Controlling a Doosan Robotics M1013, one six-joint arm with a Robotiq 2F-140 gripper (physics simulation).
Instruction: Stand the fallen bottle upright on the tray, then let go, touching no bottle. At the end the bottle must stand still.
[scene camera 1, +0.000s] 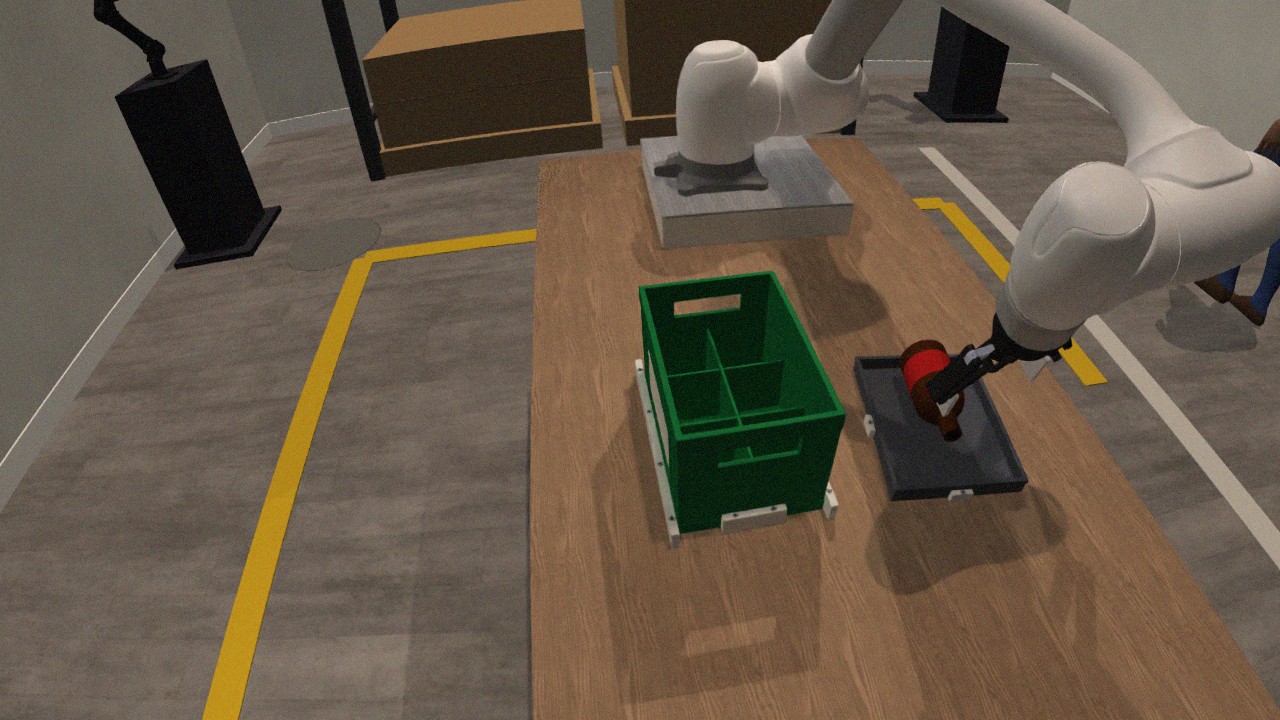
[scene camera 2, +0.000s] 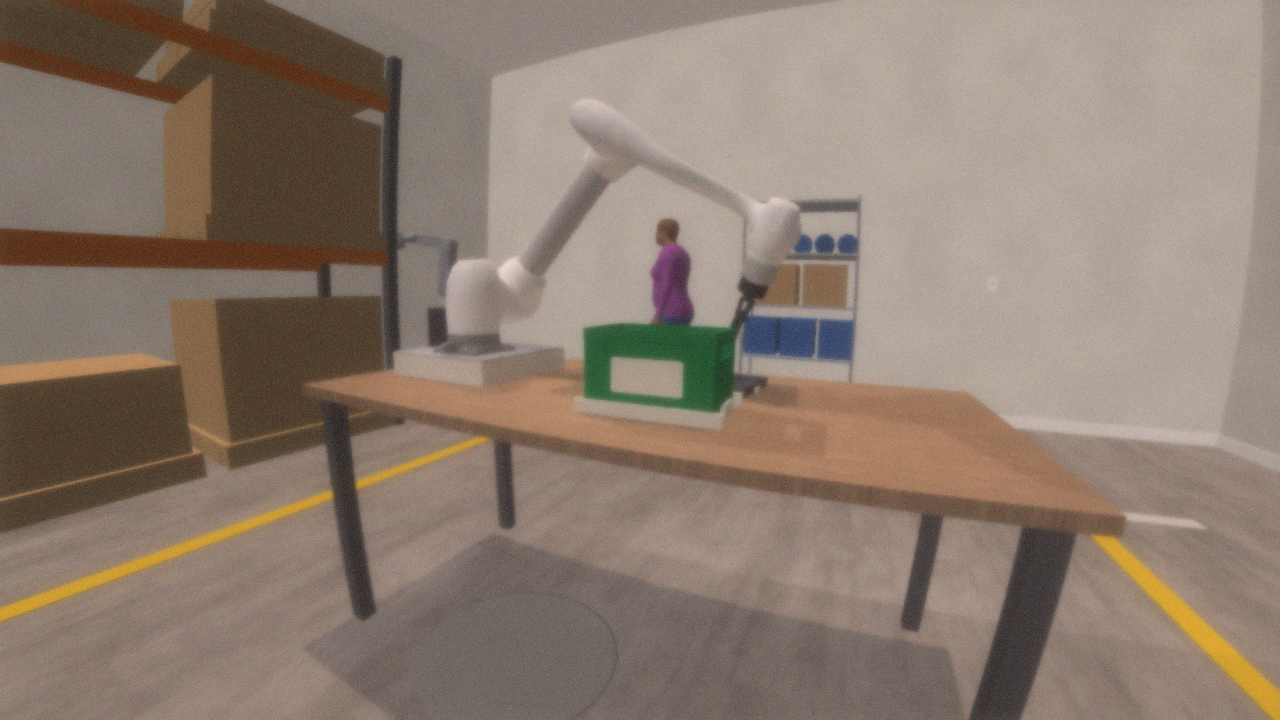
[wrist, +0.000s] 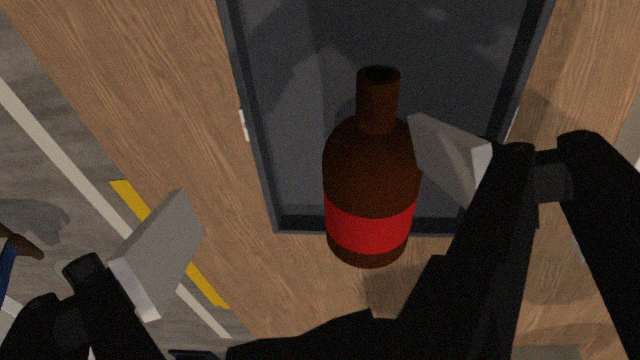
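Pixels of known places: gripper, fingertip midpoint: (scene camera 1: 984, 388) (wrist: 301, 176); arm's base, link origin: (scene camera 1: 716, 173) (scene camera 2: 474, 351).
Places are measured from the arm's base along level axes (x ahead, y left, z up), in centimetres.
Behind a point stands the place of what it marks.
Observation:
The brown bottle with a red label (scene camera 1: 926, 371) {y 17.8, x 63.8, z 0.1 cm} (wrist: 371, 185) {y 19.5, x 67.6, z 0.5 cm} lies on its side on the dark grey tray (scene camera 1: 921, 467) {y 14.0, x 75.0, z -6.7 cm} (scene camera 2: 757, 383) {y 17.5, x 80.5, z -5.0 cm} (wrist: 295, 95) {y 24.7, x 70.6, z -6.6 cm}, its base at the tray's back edge and its neck toward the front. My gripper (scene camera 1: 989, 380) {y 23.2, x 70.5, z 2.3 cm} (wrist: 301, 176) {y 23.2, x 70.5, z 2.3 cm} is open and empty, tilted down at the tray's back right. In scene camera 1 one finger shows in front of the bottle's shoulder. In the wrist view that finger's pad borders the bottle's right side, and the other pad is well to the left. Whether the finger touches the bottle cannot be told. The crate hides the bottle in scene camera 2.
A green crate with dividers (scene camera 1: 759, 474) {y -10.3, x 78.8, z 2.3 cm} (scene camera 2: 707, 380) {y -19.8, x 77.8, z 1.7 cm} stands left of the tray in scene camera 1, between white brackets (scene camera 1: 753, 518) {y -10.7, x 80.0, z -4.8 cm}. The arm's base stands on a grey block (scene camera 1: 760, 223) {y 5.4, x 16.3, z -3.2 cm} (scene camera 2: 483, 365) {y -13.0, x 16.3, z -1.3 cm} at the back of the wooden table (scene camera 1: 617, 626) {y -28.2, x 90.7, z -7.2 cm} (scene camera 2: 895, 447) {y -18.6, x 111.4, z -7.2 cm}. A person (scene camera 2: 671, 277) stands behind the table.

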